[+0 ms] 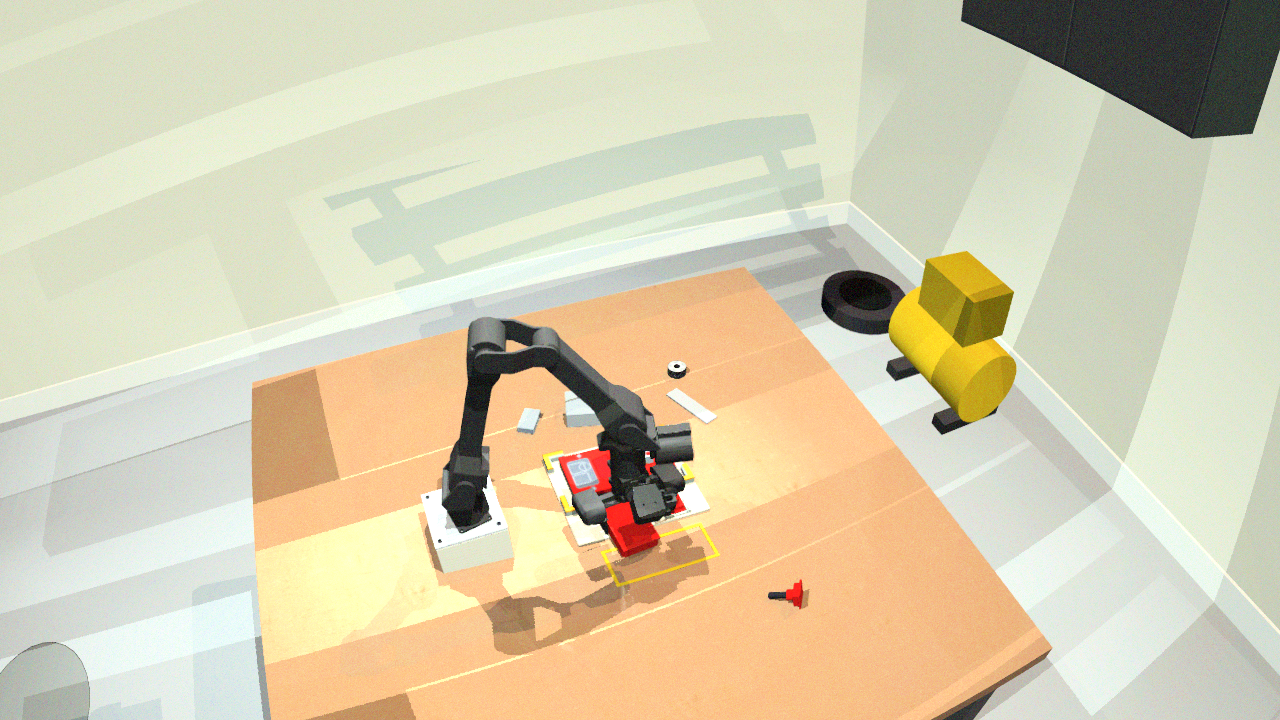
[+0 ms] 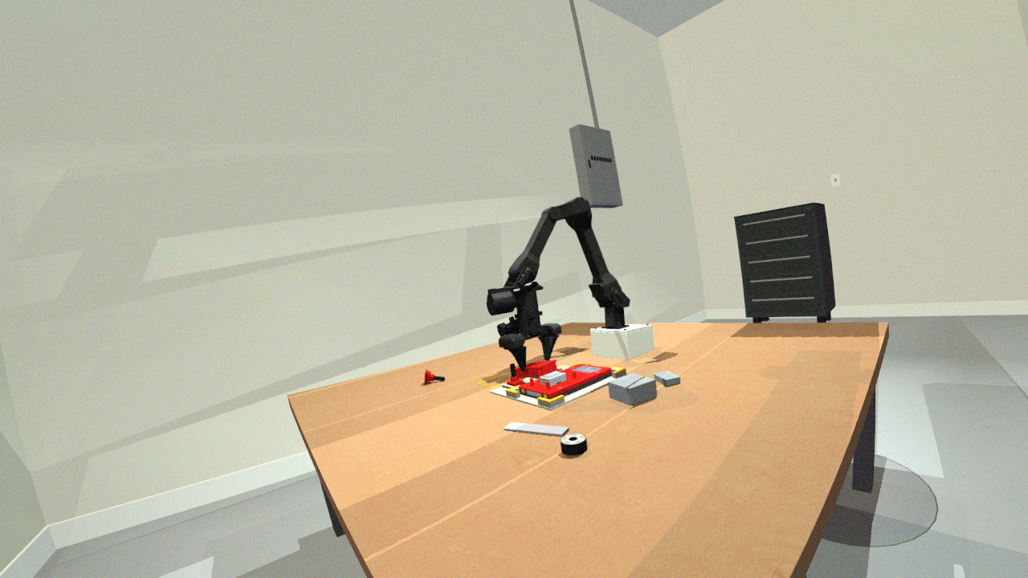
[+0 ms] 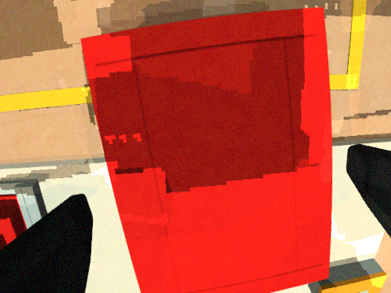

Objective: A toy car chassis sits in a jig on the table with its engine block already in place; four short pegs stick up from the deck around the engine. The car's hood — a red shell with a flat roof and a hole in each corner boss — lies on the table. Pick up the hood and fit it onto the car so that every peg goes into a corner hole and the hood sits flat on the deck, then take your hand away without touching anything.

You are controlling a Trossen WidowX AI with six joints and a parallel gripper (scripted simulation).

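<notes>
Now: gripper tip right at the red hood. Round my gripper tip: grey flat bar 280 mm ahead, 220 mm to the left, 20 mm below; white jig 120 mm to the left, 60 mm ahead, 20 mm below; grey engine block 140 mm to the left, 100 mm ahead.
</notes>
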